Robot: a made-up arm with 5 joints. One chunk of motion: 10 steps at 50 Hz.
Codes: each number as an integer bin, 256 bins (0 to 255) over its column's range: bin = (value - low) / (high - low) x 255, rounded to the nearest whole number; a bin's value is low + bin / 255 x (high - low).
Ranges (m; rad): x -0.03..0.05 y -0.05..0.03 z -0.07..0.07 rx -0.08..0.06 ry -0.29..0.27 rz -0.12..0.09
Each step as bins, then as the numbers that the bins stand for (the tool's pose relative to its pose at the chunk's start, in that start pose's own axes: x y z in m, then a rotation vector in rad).
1 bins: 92 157 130 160 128 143
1 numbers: -0.0011 -0.0007 0.0014 0.0078 -0.0089 -0.0022
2 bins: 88 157 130 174 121 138
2 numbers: -0.0024 -0.0007 0.0014 0.0155 -0.0243 -0.0064
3 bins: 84 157 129 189 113 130
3 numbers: -0.0036 -0.0007 0.0008 0.0238 -0.0418 -0.0129
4 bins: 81 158 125 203 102 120
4 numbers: -0.0046 -0.0004 -0.0014 0.0315 -0.0660 -0.0212
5 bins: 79 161 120 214 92 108
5 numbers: -0.0052 0.0005 -0.0041 0.0375 -0.0880 -0.0311
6 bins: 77 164 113 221 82 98
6 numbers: -0.0058 0.0015 -0.0080 0.0413 -0.1099 -0.0393
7 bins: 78 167 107 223 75 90
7 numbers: -0.0055 0.0024 -0.0113 0.0424 -0.1253 -0.0459
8 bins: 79 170 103 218 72 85
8 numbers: -0.0052 0.0033 -0.0135 0.0397 -0.1319 -0.0500
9 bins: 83 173 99 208 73 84
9 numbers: -0.0040 0.0043 -0.0156 0.0342 -0.1297 -0.0508
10 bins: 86 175 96 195 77 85
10 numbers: -0.0030 0.0049 -0.0173 0.0271 -0.1209 -0.0500
